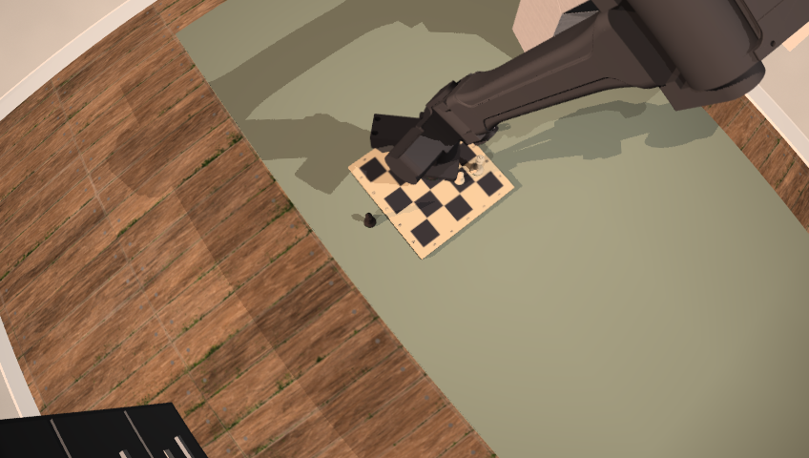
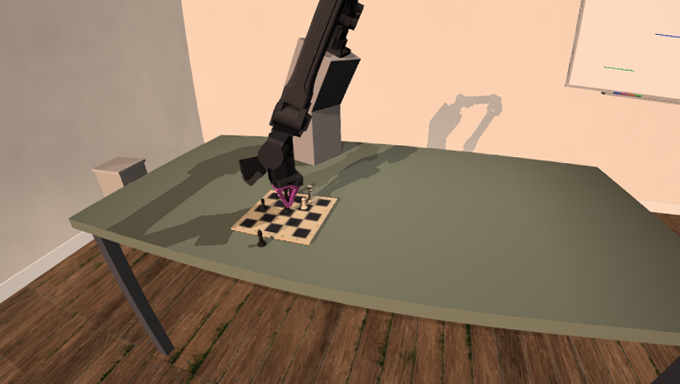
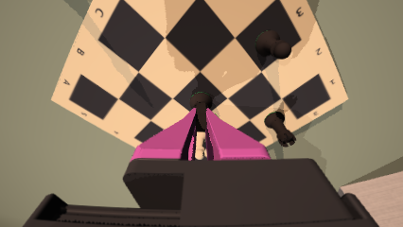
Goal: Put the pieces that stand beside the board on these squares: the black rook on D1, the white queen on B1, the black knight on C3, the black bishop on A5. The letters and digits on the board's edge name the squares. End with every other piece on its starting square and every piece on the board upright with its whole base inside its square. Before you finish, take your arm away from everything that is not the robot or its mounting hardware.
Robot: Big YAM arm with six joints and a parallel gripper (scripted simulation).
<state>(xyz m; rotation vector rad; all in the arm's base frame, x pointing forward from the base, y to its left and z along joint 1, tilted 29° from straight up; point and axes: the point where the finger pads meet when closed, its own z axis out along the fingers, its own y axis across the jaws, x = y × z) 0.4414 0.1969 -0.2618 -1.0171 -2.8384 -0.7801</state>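
My gripper is now 1 cm short of the chessboard and 3 cm above it. Round my hand: small white piece: 3 cm behind, 3 cm to the left, 1 cm below; white queen: 7 cm behind, 3 cm to the left.
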